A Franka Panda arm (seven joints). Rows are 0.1 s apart.
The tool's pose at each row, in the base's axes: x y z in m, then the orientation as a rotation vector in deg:
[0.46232 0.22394 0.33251 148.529 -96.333 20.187]
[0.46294 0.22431 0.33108 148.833 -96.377 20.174]
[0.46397 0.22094 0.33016 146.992 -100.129 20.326]
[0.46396 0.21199 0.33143 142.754 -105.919 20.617]
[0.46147 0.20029 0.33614 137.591 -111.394 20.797]
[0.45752 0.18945 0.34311 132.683 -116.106 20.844]
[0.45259 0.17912 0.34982 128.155 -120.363 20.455]
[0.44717 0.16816 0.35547 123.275 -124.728 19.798]
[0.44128 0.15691 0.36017 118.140 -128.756 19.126]
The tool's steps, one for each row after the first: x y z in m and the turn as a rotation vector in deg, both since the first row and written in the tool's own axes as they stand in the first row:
[-0.00038 -0.00058 0.00144 0.223 -0.177 -0.051]
[0.00285 -0.00002 0.00302 0.444 -0.298 2.652]
[0.01114 0.00358 0.00311 0.028 0.140 7.210]
[0.02164 0.01024 -0.00016 -0.943 0.935 11.905]
[0.03127 0.01764 -0.00601 -1.915 1.659 16.152]
[0.04000 0.02574 -0.01185 -2.866 2.033 20.066]
[0.04889 0.03465 -0.01665 -3.916 2.280 24.211]
[0.05766 0.04420 -0.02056 -5.110 2.640 28.326]

